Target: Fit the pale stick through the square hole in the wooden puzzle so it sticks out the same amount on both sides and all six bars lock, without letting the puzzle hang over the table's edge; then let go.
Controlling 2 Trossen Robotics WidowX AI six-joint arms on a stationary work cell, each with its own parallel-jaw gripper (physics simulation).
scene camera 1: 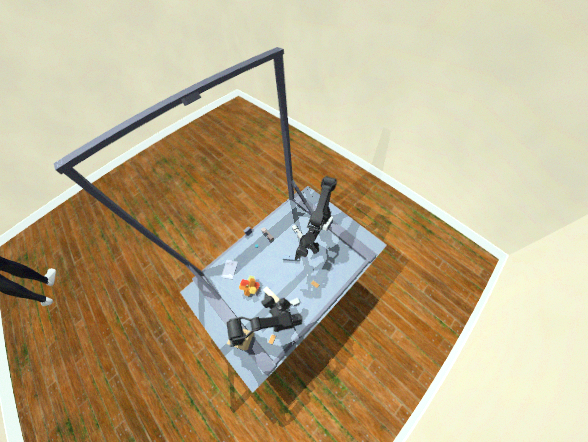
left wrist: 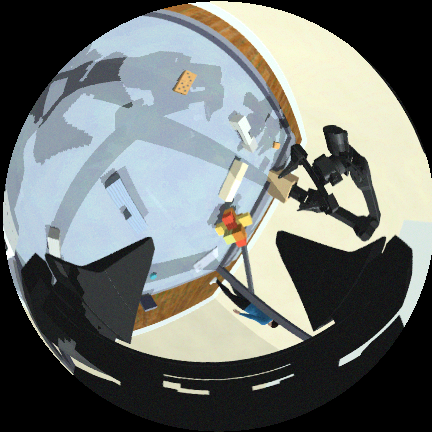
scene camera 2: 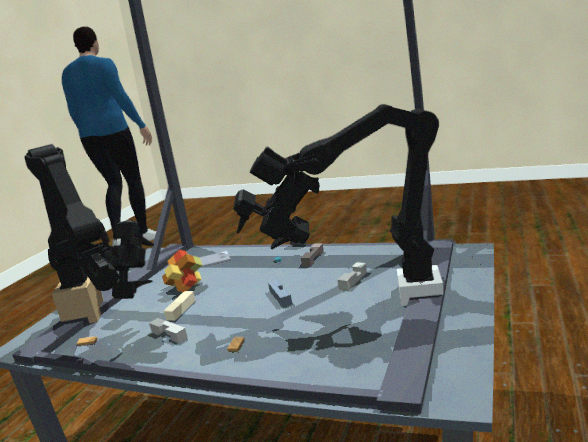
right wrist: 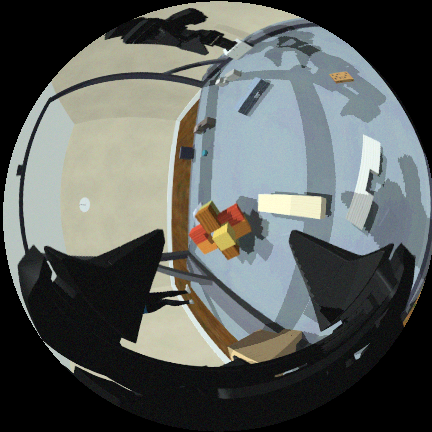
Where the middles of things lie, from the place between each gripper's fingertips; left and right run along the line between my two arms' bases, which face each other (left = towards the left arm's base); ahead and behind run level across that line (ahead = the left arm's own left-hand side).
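Pale stick (right wrist: 301,205): 25 cm to the right of my left hand, 3 cm behind it and 18 cm below it. My right hand is 30 mm to the right of the stick, 30 mm past it and 140 mm above it.
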